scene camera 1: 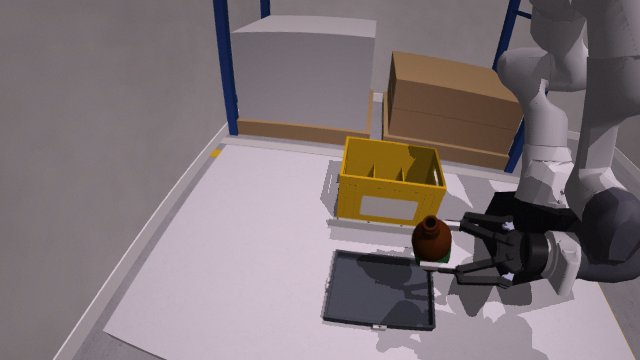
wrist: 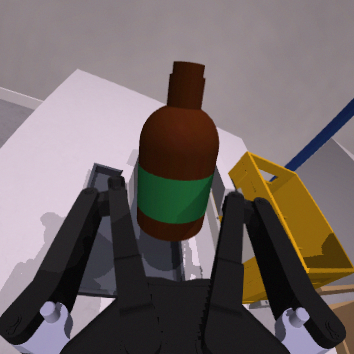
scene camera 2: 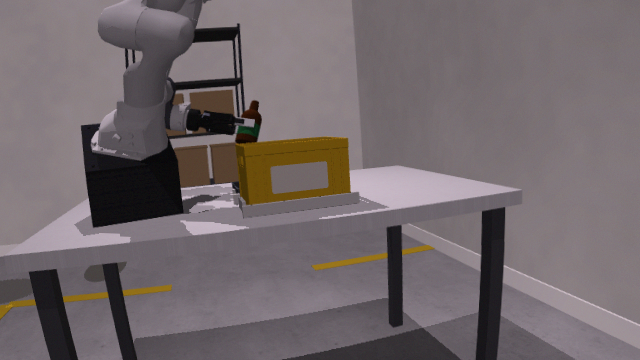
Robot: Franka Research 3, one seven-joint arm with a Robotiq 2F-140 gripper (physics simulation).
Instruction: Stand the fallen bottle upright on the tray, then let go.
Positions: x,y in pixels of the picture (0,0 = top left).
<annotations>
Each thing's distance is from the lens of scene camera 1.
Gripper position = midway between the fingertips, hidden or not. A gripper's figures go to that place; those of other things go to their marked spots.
gripper (scene camera 1: pixel 423 243): 56 cm
brown bottle (scene camera 1: pixel 431 239): 49 cm
</annotations>
